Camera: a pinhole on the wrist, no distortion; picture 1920 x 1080 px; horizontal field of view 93.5 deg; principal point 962.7 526.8 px. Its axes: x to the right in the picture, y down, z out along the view. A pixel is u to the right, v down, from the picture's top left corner.
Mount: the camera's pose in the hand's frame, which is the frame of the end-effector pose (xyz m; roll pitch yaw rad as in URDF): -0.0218 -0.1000 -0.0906 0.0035 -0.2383 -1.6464
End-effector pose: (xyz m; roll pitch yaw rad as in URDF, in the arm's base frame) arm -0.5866 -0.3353 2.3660 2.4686 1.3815 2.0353
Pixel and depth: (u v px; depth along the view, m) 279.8 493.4 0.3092
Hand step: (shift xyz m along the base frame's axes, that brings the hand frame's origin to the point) 0.2254 0.1148 0.0121
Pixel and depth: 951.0 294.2 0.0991
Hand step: -0.0226 -0.0758 0.0355
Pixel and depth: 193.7 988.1 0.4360
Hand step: 0.3491 0.2495 -0.2253
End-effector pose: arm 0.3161 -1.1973 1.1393 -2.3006 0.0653 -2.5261
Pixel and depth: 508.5 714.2 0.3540
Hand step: -0.0101 -0.0774 -0.2572
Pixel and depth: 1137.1 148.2 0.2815
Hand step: 0.2314 -0.0780 -0.0632
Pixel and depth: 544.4 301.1 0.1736
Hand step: 0.0660 0.0109 -0.0519
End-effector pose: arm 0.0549 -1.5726 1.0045 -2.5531 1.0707 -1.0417
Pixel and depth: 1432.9 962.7 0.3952
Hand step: 0.2890 0.2460 -0.2175
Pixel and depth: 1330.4 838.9 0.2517
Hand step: 0.1757 0.1371 -0.0857
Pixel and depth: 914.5 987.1 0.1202
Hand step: 0.0803 0.0054 -0.0277
